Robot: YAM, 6 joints.
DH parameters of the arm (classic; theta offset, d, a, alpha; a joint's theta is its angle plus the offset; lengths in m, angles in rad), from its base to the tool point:
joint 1: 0 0.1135 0.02 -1.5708
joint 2: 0 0 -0.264 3.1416
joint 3: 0.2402 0 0.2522 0
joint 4: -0.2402 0 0.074 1.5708
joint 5: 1.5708 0 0 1.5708
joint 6: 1.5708 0.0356 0 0
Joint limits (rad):
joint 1: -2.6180..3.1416
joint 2: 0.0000..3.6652
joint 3: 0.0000..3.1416
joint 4: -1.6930..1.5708
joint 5: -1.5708..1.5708
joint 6: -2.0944..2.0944
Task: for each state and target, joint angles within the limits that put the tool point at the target. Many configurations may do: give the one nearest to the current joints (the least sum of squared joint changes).
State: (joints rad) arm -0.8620 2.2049 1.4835 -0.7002 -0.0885 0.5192
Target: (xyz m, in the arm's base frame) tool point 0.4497 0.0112 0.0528
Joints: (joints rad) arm 0.0128 2.3990 1.6083 -0.5923 -0.1530 0.5192
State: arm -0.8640 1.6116 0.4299 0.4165 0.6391 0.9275
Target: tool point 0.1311 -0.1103 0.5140
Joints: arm -0.5867 0.9699 1.1675 0.6201 0.5719 0.9275
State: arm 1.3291 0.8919 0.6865 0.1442 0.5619 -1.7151
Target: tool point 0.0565 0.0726 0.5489
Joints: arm 1.1264 0.7919 1.3005 0.3126 0.5899 -1.7151
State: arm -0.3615 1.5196 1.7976 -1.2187 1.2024 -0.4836
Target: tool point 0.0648 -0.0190 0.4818
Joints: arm 0.1828 0.9139 1.7072 -1.4638 1.0268 -0.4836
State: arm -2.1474 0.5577 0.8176 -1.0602 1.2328 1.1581
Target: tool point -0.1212 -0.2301 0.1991
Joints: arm -1.9320 1.5091 0.9021 -0.7506 1.1209 1.1581
